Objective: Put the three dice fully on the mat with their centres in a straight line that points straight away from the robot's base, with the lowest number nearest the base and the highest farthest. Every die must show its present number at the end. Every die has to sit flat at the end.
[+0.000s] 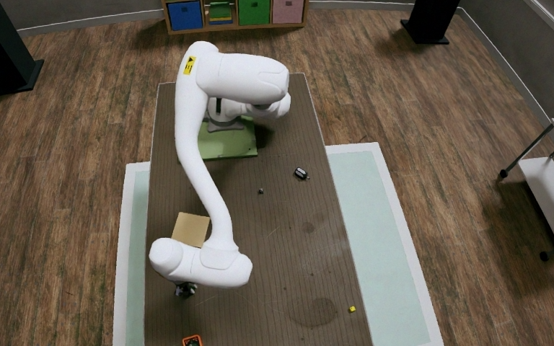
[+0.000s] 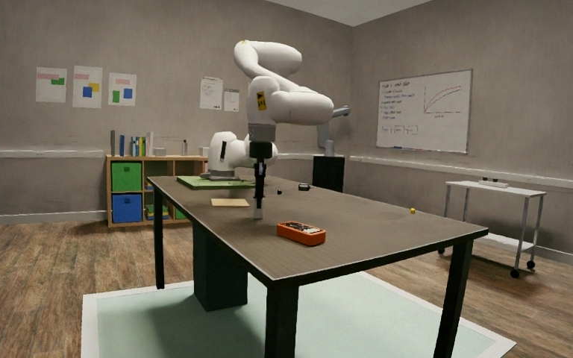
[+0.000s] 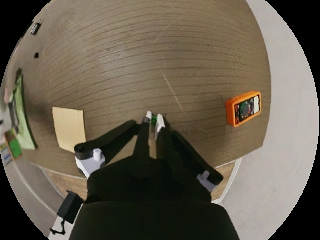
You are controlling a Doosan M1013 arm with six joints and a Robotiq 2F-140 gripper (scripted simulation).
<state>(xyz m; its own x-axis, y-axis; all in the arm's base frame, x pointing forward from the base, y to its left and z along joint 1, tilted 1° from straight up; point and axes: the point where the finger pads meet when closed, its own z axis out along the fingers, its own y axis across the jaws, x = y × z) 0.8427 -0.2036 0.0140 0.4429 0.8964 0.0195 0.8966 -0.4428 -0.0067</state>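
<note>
The green die is 30 mm below my hand. The rest, counted from my hand: small dark die 400 mm behind, 330 mm to the left, 30 mm below; then yellow die 600 mm to the left, 180 mm ahead, 30 mm below; then mat 260 mm behind, 30 mm below, 10 mm to the left.
</note>
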